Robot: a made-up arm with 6 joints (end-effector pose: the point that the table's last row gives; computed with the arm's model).
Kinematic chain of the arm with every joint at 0, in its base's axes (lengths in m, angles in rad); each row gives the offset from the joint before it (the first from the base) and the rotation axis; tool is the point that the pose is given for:
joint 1: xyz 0 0 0.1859 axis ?
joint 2: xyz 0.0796 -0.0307 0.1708 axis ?
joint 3: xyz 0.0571 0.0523 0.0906 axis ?
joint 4: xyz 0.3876 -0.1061 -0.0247 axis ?
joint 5: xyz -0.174 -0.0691 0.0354 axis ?
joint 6: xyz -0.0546 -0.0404 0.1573 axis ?
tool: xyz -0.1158 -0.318 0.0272
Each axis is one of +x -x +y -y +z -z.
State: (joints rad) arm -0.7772 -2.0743 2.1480 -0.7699 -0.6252 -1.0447
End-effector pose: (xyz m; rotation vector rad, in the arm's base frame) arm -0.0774 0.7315 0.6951 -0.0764 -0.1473 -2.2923
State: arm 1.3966 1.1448 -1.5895 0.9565 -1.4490 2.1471
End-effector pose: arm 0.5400 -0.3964 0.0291 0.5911 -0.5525 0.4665
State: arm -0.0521 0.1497 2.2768 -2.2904 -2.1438 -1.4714
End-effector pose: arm 0.8165 -0.0099 0.4793 -0.6462 1.1084 0.0718
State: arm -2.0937 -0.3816 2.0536 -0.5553 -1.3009 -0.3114
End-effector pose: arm 0.8273 0.1212 -0.0191 0.5095 0.7026 1.8425
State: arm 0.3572 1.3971 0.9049 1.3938 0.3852 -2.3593
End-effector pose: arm 0.1440 -0.1384 0.0625 0.4120 -0.3242 1.0465
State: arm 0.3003 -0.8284 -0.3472 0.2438 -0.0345 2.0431
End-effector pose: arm -0.0754 -0.0029 0.4265 1.0160 -0.7590 -2.0496
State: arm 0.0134 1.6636 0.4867 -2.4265 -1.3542 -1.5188
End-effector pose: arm -0.0598 0.1652 -0.1818 -2.5355 0.2957 1.2265
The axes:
joint 1: +x
joint 2: +y
joint 3: +x
joint 4: -y
joint 5: -z
joint 6: -z

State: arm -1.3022 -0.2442 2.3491 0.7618 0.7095 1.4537
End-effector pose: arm -0.0143 0.4424 0.2350 1.3021 0.8131 -1.9763
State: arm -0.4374 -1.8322 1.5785 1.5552 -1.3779 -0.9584
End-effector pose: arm 0.0307 0.0569 0.5933 0.9277 2.5363 -0.4462
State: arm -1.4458 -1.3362 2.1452 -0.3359 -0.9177 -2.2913
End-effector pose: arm 0.1378 0.5805 0.4593 -0.5732 0.3906 -1.5411
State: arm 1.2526 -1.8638 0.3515 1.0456 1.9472 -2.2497
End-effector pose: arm 0.1813 -0.4553 -0.0499 0.2070 -2.5578 -1.5325
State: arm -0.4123 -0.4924 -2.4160 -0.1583 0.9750 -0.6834
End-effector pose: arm 0.0356 0.6086 0.2984 -2.6654 -0.7429 -0.8798
